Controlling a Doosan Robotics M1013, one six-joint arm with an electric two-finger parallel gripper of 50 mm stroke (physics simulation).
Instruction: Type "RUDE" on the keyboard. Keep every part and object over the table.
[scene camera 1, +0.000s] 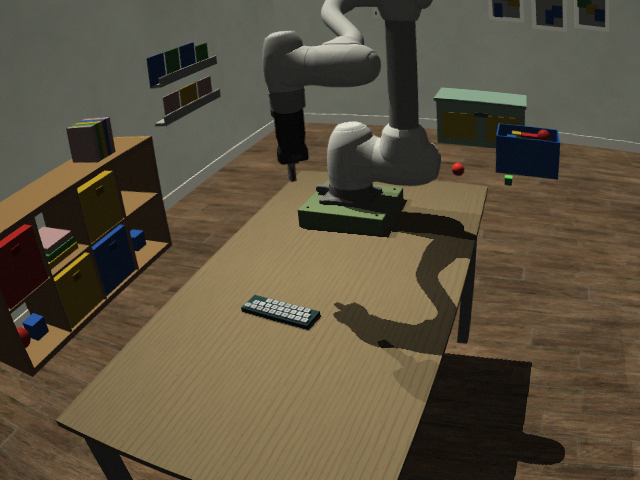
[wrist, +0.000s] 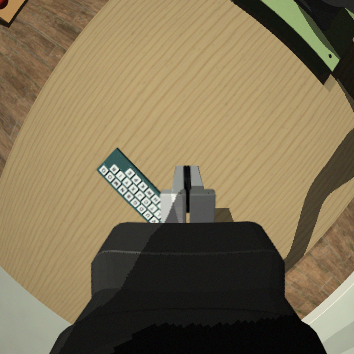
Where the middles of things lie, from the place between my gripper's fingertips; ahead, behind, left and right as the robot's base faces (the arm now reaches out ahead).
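Keyboard (scene camera 1: 276, 310): 310 mm below my hand, 150 mm ahead of it.
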